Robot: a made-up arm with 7 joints. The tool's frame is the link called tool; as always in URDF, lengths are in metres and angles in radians. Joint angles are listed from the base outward. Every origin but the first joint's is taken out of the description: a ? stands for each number. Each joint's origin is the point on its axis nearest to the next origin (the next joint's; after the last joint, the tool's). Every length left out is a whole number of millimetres.
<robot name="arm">
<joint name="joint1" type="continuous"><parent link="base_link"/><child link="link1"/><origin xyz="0 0 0.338" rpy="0 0 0"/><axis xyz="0 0 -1"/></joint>
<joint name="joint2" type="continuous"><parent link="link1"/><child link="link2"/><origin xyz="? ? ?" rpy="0 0 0"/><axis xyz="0 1 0"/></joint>
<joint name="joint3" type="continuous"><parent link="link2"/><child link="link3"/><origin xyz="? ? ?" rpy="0 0 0"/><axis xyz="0 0 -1"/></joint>
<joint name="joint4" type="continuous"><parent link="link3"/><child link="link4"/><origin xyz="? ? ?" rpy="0 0 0"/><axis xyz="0 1 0"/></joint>
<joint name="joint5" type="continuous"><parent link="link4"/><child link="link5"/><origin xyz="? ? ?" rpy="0 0 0"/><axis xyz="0 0 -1"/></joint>
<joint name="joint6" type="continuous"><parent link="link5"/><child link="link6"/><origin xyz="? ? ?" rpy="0 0 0"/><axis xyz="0 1 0"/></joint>
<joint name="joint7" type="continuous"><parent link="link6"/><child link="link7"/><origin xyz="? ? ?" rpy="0 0 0"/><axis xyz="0 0 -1"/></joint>
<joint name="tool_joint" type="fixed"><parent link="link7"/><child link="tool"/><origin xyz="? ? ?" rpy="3.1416 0 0"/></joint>
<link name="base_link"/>
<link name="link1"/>
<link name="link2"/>
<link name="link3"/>
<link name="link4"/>
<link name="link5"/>
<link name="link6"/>
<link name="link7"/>
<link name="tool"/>
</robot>
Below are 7 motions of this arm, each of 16 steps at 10 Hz.
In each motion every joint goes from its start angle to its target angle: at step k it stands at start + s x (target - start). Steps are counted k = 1, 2, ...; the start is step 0. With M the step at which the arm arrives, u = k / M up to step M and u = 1 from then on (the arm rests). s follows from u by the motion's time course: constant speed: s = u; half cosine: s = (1 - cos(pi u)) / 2; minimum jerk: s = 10 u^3 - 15 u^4 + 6 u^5.
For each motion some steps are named. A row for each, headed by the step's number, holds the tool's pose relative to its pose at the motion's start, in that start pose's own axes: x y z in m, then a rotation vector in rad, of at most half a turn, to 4 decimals.
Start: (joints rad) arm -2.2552 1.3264 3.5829 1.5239 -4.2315 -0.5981 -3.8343
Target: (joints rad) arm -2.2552 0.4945 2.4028 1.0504 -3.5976 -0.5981 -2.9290
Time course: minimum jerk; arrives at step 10
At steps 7, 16:
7: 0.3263 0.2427 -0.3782 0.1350 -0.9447 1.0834
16: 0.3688 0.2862 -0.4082 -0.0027 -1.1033 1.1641

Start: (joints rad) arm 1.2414 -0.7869 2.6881 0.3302 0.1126 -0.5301 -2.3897
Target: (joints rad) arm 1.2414 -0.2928 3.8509 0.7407 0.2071 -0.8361 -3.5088
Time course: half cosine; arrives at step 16
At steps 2, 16:
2: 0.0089 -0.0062 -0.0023 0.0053 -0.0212 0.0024
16: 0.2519 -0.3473 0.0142 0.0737 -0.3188 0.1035

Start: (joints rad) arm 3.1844 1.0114 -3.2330 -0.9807 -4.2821 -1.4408 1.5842
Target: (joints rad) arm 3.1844 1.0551 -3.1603 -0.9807 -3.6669 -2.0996 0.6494
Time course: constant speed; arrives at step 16
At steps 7, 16:
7: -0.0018 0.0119 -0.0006 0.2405 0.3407 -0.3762
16: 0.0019 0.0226 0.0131 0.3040 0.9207 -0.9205

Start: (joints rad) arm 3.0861 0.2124 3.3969 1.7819 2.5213 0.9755 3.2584
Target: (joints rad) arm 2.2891 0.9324 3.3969 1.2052 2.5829 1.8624 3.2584
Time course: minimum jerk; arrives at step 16
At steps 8, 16:
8: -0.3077 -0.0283 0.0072 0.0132 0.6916 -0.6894
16: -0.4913 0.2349 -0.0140 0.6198 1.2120 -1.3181

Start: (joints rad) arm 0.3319 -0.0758 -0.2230 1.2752 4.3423 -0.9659 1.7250
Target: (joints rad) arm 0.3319 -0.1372 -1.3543 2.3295 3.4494 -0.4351 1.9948
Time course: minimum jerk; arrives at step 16
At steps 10, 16:
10: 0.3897 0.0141 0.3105 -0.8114 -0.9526 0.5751
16: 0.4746 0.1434 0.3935 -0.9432 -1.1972 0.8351

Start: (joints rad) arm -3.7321 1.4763 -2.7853 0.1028 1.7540 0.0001 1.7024
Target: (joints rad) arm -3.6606 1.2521 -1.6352 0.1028 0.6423 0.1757 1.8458
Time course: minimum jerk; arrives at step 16
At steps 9, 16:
9: -0.0691 0.0776 0.0007 -0.0550 0.0922 0.1319
16: -0.1025 0.1323 0.0073 -0.0798 0.1239 0.2199

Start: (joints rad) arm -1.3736 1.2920 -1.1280 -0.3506 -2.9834 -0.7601 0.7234
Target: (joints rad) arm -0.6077 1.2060 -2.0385 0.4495 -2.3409 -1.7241 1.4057
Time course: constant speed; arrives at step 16
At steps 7, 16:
7: -0.0107 -0.1256 0.0773 0.3358 0.3383 0.2247
16: 0.0917 -0.1791 0.2812 0.8478 0.4619 0.7613

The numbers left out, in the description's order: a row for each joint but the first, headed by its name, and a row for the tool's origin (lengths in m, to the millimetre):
joint2: 0 -0.011 0
joint3: 0 0 0.521
joint4: 0 -0.016 0
joint5: 0 0 0.405
joint6: 0 0 0
joint7: 0 0 0.068
tool: 0 0 0

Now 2 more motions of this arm.
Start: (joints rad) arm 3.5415 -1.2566 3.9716 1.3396 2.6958 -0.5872 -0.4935
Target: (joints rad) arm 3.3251 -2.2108 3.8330 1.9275 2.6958 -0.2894 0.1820
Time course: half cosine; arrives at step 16
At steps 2, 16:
2: -0.0220 0.0002 -0.0224 -0.0327 0.0191 0.0479
16: -0.4535 -0.3555 -0.2829 -0.8854 0.6335 1.1877

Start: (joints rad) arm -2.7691 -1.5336 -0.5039 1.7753 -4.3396 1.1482 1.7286
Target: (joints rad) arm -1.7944 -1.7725 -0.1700 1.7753 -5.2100 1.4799 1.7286
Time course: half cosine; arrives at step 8
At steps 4, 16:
4: 0.0178 0.0867 0.1173 -0.3871 0.0865 0.1282
16: -0.0113 0.1864 0.2588 -0.7429 0.0708 0.1017

